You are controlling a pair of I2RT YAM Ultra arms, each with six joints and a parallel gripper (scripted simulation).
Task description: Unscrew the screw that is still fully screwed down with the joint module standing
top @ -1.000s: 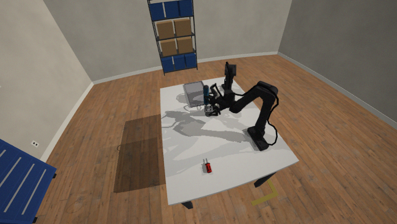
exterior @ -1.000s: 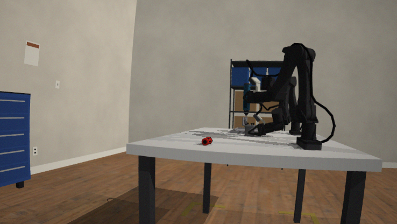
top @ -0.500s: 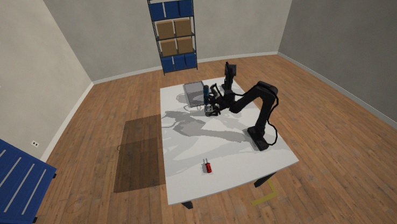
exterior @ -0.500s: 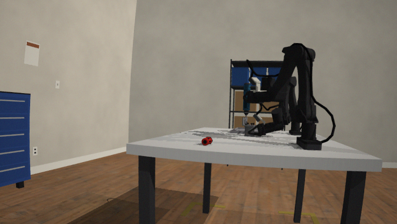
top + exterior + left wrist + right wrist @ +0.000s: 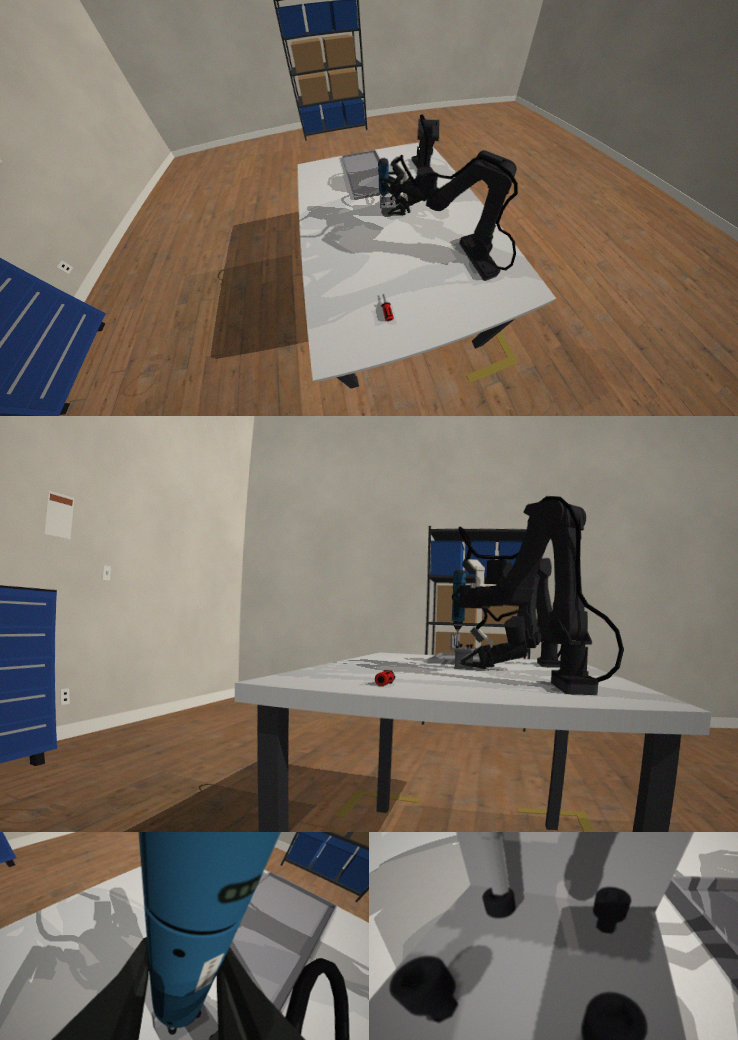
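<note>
My right hand is 1 cm below the joint module. The rest, counted from my right hand: bit 2 cm ahead, 1 cm to the left, 7 cm above; then flat grey tray 4 cm ahead, 34 cm to the right, 2 cm below; then grey bracket 5 cm above.
</note>
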